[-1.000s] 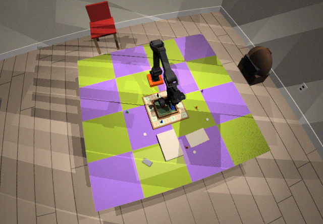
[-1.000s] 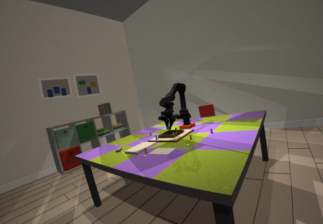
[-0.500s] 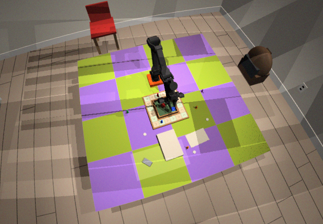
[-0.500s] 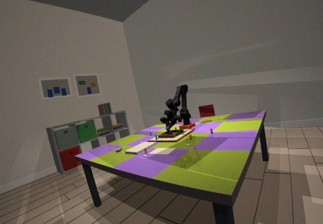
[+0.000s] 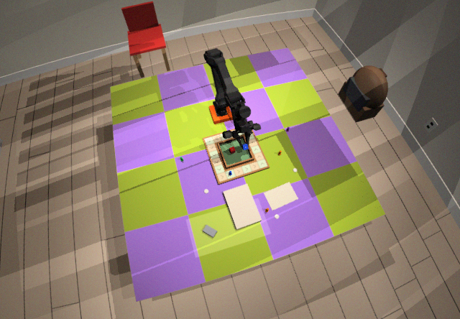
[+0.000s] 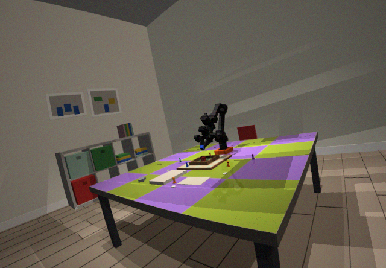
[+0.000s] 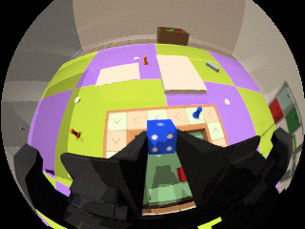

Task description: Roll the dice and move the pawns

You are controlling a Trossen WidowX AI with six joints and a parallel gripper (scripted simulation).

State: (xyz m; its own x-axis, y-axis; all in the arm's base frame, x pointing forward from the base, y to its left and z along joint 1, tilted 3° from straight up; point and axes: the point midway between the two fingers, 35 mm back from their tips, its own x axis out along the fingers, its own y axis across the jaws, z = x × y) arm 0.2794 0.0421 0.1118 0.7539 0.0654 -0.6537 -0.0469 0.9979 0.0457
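Right now the red pawn is 15 cm behind my gripper tip, 9 cm below it and 7 cm to the right of it. Round my gripper tip: blue pawn (10 cm to the right, 9 cm below, 8 cm ahead); then cream card (26 cm ahead, 12 cm to the left, 12 cm below); then green tray (11 cm below, 4 cm to the right, 4 cm behind).
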